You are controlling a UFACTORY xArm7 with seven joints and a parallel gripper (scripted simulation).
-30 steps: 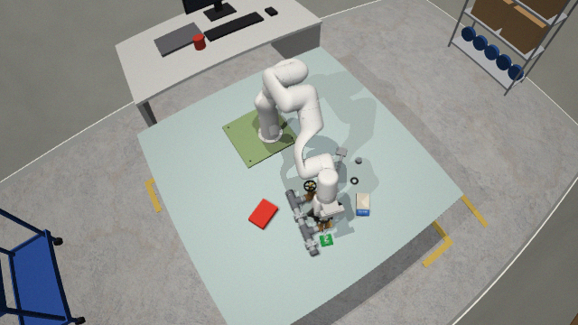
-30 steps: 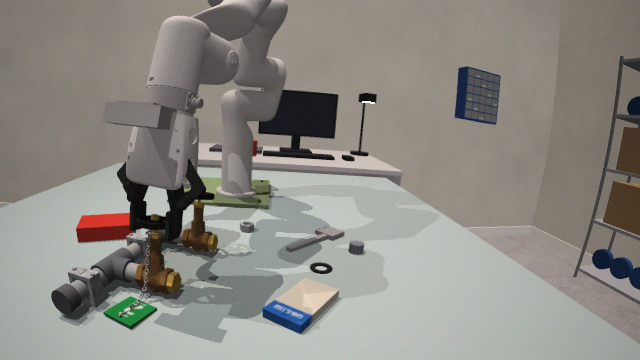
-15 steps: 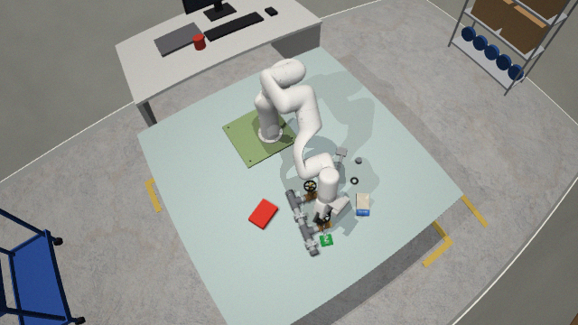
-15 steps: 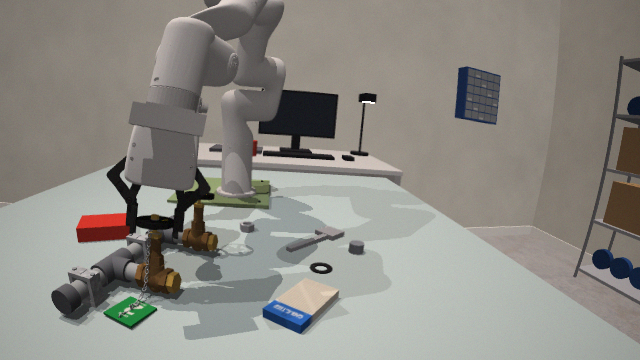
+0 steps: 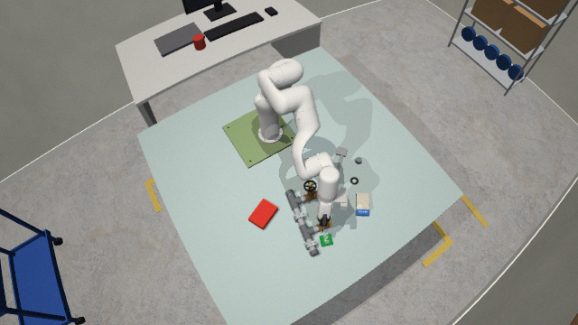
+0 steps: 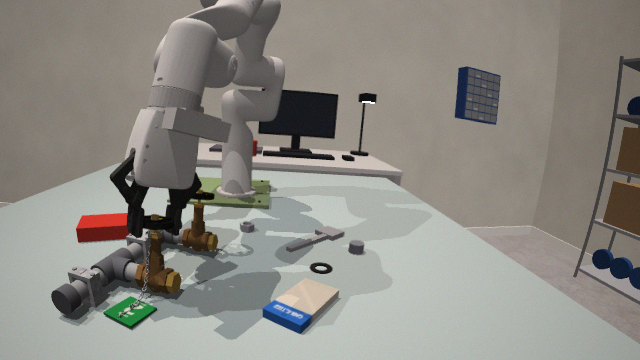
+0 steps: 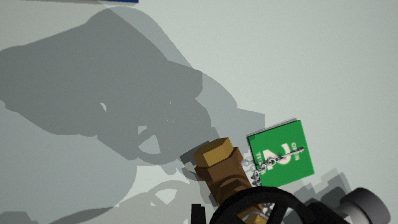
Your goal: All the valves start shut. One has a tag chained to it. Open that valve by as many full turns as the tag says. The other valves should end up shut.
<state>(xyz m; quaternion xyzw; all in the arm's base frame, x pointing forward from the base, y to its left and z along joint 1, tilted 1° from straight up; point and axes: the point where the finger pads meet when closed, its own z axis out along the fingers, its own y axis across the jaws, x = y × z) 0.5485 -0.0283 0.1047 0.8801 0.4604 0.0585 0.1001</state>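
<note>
The green tag lies 80 mm ahead of my hand, 20 mm to the right of it and 100 mm below it. Round my hand: box: 10 mm ahead, 220 mm to the left, 100 mm below; then nut: 280 mm behind, 100 mm to the left, 100 mm below; then red block: 170 mm behind, 200 mm to the right, 90 mm below.
</note>
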